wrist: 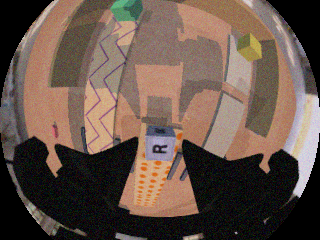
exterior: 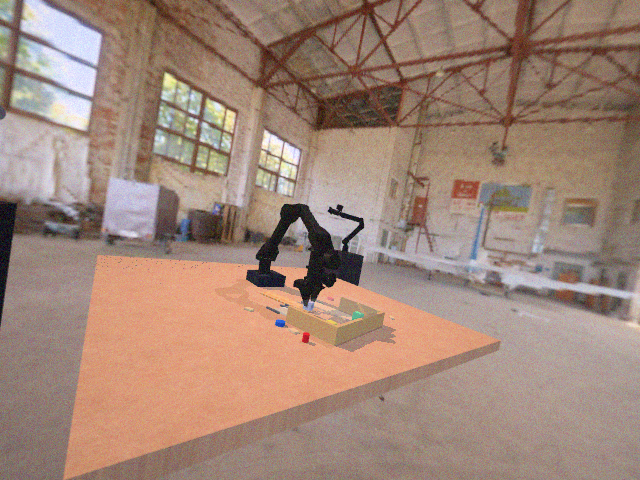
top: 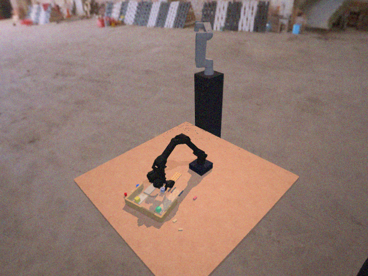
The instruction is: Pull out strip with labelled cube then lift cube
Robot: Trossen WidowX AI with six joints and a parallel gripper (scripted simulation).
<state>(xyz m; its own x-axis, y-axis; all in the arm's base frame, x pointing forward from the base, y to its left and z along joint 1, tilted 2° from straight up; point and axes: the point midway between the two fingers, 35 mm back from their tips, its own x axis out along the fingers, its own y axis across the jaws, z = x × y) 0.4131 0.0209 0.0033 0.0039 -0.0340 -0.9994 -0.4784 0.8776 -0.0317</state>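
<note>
Now: gripper tip right at the pale blue labelled cube.
</note>
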